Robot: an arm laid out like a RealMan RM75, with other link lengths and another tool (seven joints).
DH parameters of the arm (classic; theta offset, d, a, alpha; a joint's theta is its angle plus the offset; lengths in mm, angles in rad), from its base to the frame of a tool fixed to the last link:
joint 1: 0 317.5 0 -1.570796
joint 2: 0 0 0 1.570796
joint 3: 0 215 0 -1.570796
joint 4: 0 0 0 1.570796
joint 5: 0 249.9 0 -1.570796
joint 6: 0 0 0 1.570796
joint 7: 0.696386 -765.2 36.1 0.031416
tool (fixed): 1.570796 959.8 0 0
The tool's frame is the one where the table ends.
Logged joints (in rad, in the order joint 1, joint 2, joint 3, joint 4, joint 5, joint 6, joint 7), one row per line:
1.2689 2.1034 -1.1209 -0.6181 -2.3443 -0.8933 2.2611
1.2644 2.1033 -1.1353 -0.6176 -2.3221 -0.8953 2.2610
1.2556 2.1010 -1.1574 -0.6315 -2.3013 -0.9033 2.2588
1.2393 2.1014 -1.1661 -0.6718 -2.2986 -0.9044 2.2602
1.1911 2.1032 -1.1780 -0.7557 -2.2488 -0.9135 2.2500
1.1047 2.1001 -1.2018 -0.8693 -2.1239 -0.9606 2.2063
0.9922 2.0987 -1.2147 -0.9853 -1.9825 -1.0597 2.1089
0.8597 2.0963 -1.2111 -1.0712 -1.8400 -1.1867 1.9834
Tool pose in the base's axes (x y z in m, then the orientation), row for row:
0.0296 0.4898 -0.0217 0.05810 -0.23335 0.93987 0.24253
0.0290 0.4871 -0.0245 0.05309 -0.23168 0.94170 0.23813
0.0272 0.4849 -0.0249 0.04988 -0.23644 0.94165 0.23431
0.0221 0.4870 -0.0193 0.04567 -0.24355 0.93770 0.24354
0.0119 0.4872 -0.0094 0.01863 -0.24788 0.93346 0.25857
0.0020 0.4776 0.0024 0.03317 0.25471 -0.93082 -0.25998
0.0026 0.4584 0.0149 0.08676 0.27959 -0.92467 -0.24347
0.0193 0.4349 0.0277 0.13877 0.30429 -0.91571 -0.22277
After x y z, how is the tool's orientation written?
As a quaternion, w x y z.
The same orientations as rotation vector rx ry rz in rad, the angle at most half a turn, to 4 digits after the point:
-0.7072 2.8482 0.7350
-0.7042 2.8624 0.7238
-0.7201 2.8679 0.7136
-0.7437 2.8632 0.7436
-0.7696 2.8983 0.8028
0.7837 -2.8641 -0.7999
0.8329 -2.7547 -0.7253
0.8797 -2.6474 -0.6441

